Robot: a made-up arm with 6 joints. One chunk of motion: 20 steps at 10 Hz.
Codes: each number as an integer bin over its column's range. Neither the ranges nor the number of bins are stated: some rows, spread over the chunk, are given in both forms.
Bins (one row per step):
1: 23 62 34 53 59 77
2: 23 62 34 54 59 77
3: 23 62 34 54 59 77
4: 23 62 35 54 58 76
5: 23 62 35 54 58 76
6: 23 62 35 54 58 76
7: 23 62 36 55 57 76
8: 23 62 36 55 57 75
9: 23 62 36 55 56 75
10: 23 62 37 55 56 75
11: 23 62 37 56 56 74
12: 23 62 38 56 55 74
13: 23 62 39 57 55 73
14: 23 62 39 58 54 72
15: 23 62 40 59 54 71
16: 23 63 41 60 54 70
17: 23 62 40 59 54 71
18: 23 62 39 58 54 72
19: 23 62 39 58 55 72
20: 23 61 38 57 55 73
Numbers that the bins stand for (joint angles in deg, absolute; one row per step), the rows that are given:
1: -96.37 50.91 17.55 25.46 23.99 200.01
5: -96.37 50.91 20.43 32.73 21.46 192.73
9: -96.37 50.91 23.32 40.00 16.41 185.46
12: -96.37 50.91 29.08 47.27 13.89 178.19
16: -96.37 53.18 37.74 76.37 11.36 149.10
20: -96.37 48.64 29.08 54.55 13.89 170.91
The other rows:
2: -96.37 50.91 17.55 32.73 23.99 200.01
3: -96.37 50.91 17.55 32.73 23.99 200.01
4: -96.37 50.91 20.43 32.73 21.46 192.73
6: -96.37 50.91 20.43 32.73 21.46 192.73
7: -96.37 50.91 23.32 40.00 18.94 192.73
8: -96.37 50.91 23.32 40.00 18.94 185.46
10: -96.37 50.91 26.20 40.00 16.41 185.46
11: -96.37 50.91 26.20 47.27 16.41 178.19
13: -96.37 50.91 31.97 54.55 13.89 170.91
14: -96.37 50.91 31.97 61.82 11.36 163.64
15: -96.37 50.91 34.85 69.09 11.36 156.37
17: -96.37 50.91 34.85 69.09 11.36 156.37
18: -96.37 50.91 31.97 61.82 11.36 163.64
19: -96.37 50.91 31.97 61.82 13.89 163.64

